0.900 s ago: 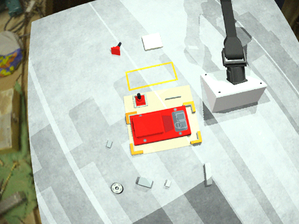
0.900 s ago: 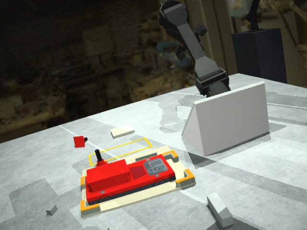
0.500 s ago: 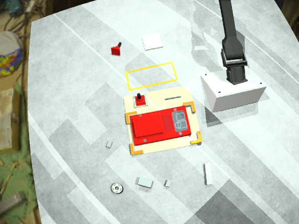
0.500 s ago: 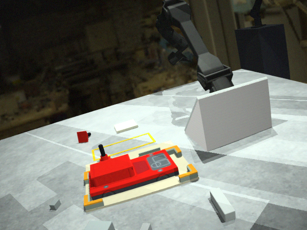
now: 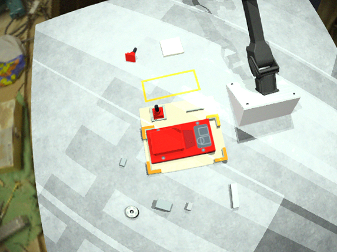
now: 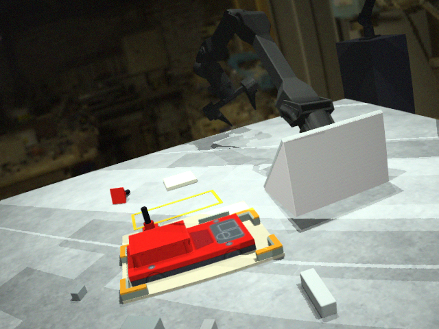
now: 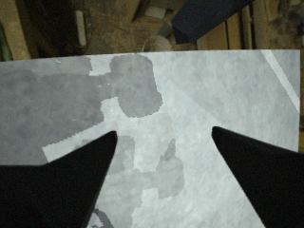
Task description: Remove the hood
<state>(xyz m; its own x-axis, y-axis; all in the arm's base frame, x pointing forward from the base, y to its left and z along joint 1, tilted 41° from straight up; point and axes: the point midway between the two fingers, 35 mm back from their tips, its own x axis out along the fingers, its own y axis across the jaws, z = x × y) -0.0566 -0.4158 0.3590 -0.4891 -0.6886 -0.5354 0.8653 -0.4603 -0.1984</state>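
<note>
Right now my gripper tip is 43 cm short of the hood, 59 cm to the right of it and 1 cm above it. The rest, counted from my gripper tip: cream tile (30 cm ahead, 24 cm to the left, 5 cm below); grey block (50 cm ahead, 78 cm to the left, 3 cm below).
</note>
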